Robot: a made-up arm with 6 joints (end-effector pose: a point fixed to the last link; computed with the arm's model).
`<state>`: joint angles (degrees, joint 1 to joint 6).
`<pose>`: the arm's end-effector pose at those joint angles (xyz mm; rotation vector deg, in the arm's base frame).
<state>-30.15 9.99 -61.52 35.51 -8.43 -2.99</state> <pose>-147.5 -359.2 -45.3 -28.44 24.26 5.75</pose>
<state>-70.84 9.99 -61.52 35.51 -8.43 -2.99</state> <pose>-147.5 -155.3 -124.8 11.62 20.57 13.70</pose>
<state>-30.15 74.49 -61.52 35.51 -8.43 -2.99</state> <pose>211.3 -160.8 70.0 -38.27 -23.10 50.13</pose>
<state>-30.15 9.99 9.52 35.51 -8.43 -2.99</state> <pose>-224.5 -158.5 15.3 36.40 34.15 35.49</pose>
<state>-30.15 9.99 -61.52 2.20 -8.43 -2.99</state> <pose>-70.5 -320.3 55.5 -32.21 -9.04 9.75</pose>
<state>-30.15 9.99 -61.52 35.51 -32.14 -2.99</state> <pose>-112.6 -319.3 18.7 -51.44 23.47 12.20</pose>
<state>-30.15 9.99 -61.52 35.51 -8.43 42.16</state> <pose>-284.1 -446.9 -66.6 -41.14 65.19 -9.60</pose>
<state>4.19 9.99 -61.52 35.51 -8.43 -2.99</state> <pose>-147.5 -455.5 113.8 -62.21 25.89 -1.74</pose>
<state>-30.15 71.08 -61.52 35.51 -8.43 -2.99</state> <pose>200.6 -179.1 59.3 -37.92 -20.49 47.85</pose>
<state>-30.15 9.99 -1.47 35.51 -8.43 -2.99</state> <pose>-212.0 -181.4 -10.7 26.18 33.10 31.14</pose>
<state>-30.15 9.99 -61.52 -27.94 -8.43 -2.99</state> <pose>-62.5 -274.9 166.7 -34.09 -39.37 12.96</pose>
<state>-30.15 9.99 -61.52 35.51 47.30 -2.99</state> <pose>-232.3 -323.3 -210.6 25.68 23.31 -9.18</pose>
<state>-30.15 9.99 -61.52 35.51 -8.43 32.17</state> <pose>-250.8 -431.5 -71.9 -38.52 56.12 -6.06</pose>
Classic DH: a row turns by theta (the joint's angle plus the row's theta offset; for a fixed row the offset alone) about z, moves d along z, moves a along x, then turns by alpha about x. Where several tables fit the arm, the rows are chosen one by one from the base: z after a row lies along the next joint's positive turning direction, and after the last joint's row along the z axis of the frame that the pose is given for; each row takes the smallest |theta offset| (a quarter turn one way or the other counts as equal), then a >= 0, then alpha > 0; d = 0 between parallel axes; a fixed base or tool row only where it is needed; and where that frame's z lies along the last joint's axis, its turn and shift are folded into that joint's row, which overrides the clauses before.
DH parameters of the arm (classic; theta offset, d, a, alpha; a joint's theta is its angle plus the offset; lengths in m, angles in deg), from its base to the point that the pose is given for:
base (fixed): -90 0.19 0.15 90
joint 1: 0 0.15 -0.1 -90
joint 2: 10.71 0.0306 0.2313 -89.82
joint 3: -83.27 -0.2299 0.0254 76.16
joint 4: 7.97 0.2134 -0.0921 -80.38
joint 5: -9.89 -0.0675 0.0012 101.92
joint 6: 87.92 -0.2484 0.1934 97.85
tool (fixed): -12.51 -0.0906 0 0

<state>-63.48 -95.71 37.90 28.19 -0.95 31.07</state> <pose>-232.7 122.7 432.5 129.58 55.26 -38.51</pose>
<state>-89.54 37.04 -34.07 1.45 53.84 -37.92</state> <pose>40.2 -1.7 61.1 127.81 -44.27 11.69</pose>
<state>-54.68 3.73 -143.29 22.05 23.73 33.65</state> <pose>-279.0 -570.4 -66.3 -48.89 30.10 -42.67</pose>
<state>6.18 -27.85 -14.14 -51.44 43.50 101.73</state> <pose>-259.0 -302.2 -95.3 -6.02 55.59 -10.21</pose>
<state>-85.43 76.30 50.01 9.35 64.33 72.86</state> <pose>-377.4 -233.9 -23.7 -17.70 -29.16 -163.71</pose>
